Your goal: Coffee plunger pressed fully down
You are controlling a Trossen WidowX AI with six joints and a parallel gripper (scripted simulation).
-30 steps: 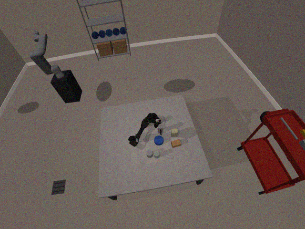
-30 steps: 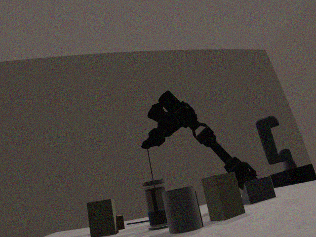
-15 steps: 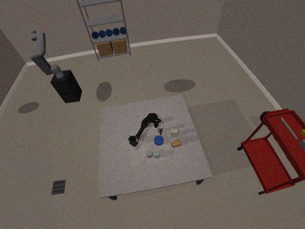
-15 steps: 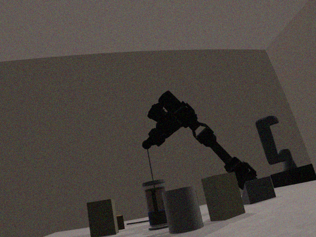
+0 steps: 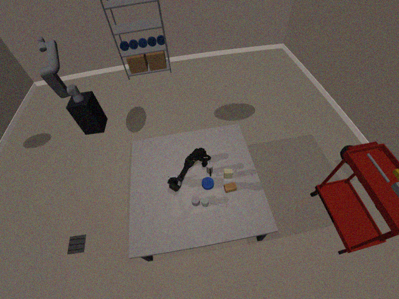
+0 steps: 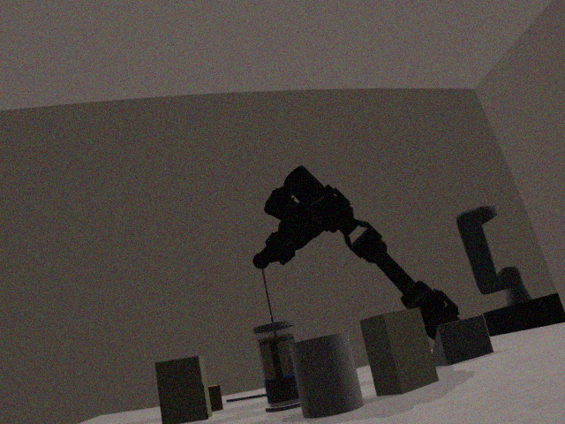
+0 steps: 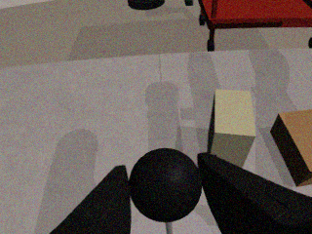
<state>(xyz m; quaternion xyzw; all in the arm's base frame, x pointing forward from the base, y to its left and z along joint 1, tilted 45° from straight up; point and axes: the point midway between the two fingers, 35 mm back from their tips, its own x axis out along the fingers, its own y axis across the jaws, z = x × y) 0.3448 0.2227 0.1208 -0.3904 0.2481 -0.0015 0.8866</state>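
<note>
Right now my gripper tip is 130 mm above the coffee press, 20 mm to the left of it and 10 mm past it. Round my gripper tip: white cylinder: 210 mm below, 160 mm to the left, 50 mm behind; then orange block: 230 mm below, 220 mm to the right, 160 mm ahead.
</note>
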